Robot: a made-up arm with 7 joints. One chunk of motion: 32 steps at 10 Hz.
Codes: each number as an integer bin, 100 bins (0 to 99) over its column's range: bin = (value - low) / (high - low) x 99, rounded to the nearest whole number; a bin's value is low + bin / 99 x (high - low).
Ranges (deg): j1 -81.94..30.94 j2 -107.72..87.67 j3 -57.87..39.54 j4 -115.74..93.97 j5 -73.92..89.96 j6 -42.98..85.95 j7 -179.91..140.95
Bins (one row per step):
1: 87 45 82 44 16 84 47
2: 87 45 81 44 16 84 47
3: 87 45 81 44 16 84 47
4: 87 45 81 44 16 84 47
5: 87 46 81 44 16 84 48
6: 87 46 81 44 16 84 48
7: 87 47 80 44 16 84 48
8: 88 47 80 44 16 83 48
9: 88 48 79 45 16 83 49
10: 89 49 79 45 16 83 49
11: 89 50 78 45 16 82 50
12: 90 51 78 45 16 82 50
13: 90 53 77 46 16 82 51
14: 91 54 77 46 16 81 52
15: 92 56 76 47 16 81 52
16: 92 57 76 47 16 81 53
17: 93 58 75 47 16 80 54
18: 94 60 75 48 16 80 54
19: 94 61 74 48 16 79 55
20: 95 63 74 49 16 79 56
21: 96 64 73 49 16 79 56
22: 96 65 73 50 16 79 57
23: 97 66 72 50 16 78 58
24: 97 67 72 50 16 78 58
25: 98 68 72 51 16 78 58
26: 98 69 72 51 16 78 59
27: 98 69 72 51 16 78 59
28: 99 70 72 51 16 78 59
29: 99 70 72 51 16 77 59
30: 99 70 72 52 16 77 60
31: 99 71 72 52 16 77 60
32: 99 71 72 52 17 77 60
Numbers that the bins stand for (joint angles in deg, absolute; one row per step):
1: 17.26 -18.91 22.81 -22.54 -47.43 66.42 -27.58
2: 17.26 -18.91 21.83 -22.54 -47.43 66.42 -27.58
3: 17.26 -18.91 21.83 -22.54 -47.43 66.42 -27.58
4: 17.26 -18.91 21.83 -22.54 -47.43 66.42 -27.58
5: 17.26 -16.93 21.83 -22.54 -47.43 66.42 -24.34
6: 17.26 -16.93 21.83 -22.54 -47.43 66.42 -24.34
7: 17.26 -14.96 20.85 -22.54 -47.43 66.42 -24.34
8: 18.40 -14.96 20.85 -22.54 -47.43 65.11 -24.34
9: 18.40 -12.99 19.86 -20.42 -47.43 65.11 -21.10
10: 19.54 -11.01 19.86 -20.42 -47.43 65.11 -21.10
11: 19.54 -9.04 18.88 -20.42 -47.43 63.81 -17.86
12: 20.68 -7.06 18.88 -20.42 -47.43 63.81 -17.86
13: 20.68 -3.12 17.89 -18.30 -47.43 63.81 -14.62
14: 21.82 -1.14 17.89 -18.30 -47.43 62.51 -11.38
15: 22.96 2.80 16.91 -16.18 -47.43 62.51 -11.38
16: 22.96 4.78 16.91 -16.18 -47.43 62.51 -8.14
17: 24.10 6.75 15.93 -16.18 -47.43 61.21 -4.90
18: 25.24 10.70 15.93 -14.06 -47.43 61.21 -4.90
19: 25.24 12.67 14.94 -14.06 -47.43 59.90 -1.65
20: 26.38 16.62 14.94 -11.94 -47.43 59.90 1.59
21: 27.52 18.59 13.96 -11.94 -47.43 59.90 1.59
22: 27.52 20.57 13.96 -9.83 -47.43 59.90 4.83
23: 28.66 22.54 12.97 -9.83 -47.43 58.60 8.07
24: 28.66 24.51 12.97 -9.83 -47.43 58.60 8.07
25: 29.80 26.49 12.97 -7.71 -47.43 58.60 8.07
26: 29.80 28.46 12.97 -7.71 -47.43 58.60 11.31
27: 29.80 28.46 12.97 -7.71 -47.43 58.60 11.31
28: 30.94 30.43 12.97 -7.71 -47.43 58.60 11.31
29: 30.94 30.43 12.97 -7.71 -47.43 57.30 11.31
30: 30.94 30.43 12.97 -5.59 -47.43 57.30 14.55
31: 30.94 32.41 12.97 -5.59 -47.43 57.30 14.55
32: 30.94 32.41 12.97 -5.59 -45.78 57.30 14.55

